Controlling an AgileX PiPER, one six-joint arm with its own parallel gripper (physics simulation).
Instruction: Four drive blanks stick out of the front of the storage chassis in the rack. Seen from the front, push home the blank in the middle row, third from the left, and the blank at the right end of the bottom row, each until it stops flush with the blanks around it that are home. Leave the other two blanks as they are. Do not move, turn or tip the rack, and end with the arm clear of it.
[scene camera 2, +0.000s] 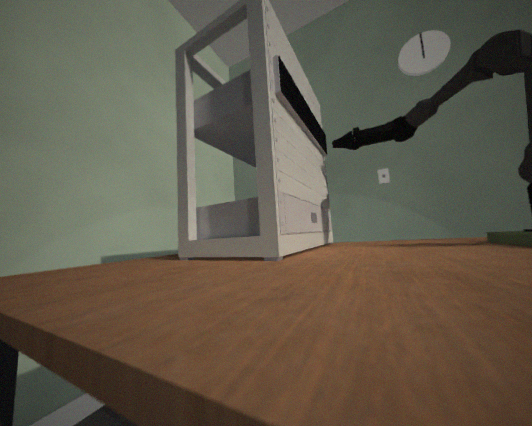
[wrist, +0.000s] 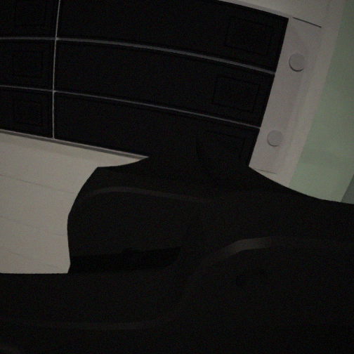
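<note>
The pale rack (scene camera 2: 268, 215) stands upright on the table. The storage chassis's dark front (scene camera 2: 302, 107) faces the arm. In the wrist view, the bottom-row right-end blank (wrist: 95, 117) shows above the gripper, its lower right part covered. It looks about level with its neighbours, though depth is hard to judge. A middle-row blank (wrist: 25, 64) shows partly at the left edge; whether it is third from the left cannot be told. My gripper (scene camera 2: 334, 144) (wrist: 187, 153) looks shut and empty, a small gap in front of the chassis's far lower end. Other blanks are hidden or foreshortened.
A pale mounting ear (wrist: 285, 100) with two round screws borders the chassis at the right. Pale panels (wrist: 32, 200) lie below the blanks. The arm (scene camera 2: 425, 111) reaches in from the right above the wooden table (scene camera 2: 320, 320). A green base plate (scene camera 2: 510, 238) is at the right.
</note>
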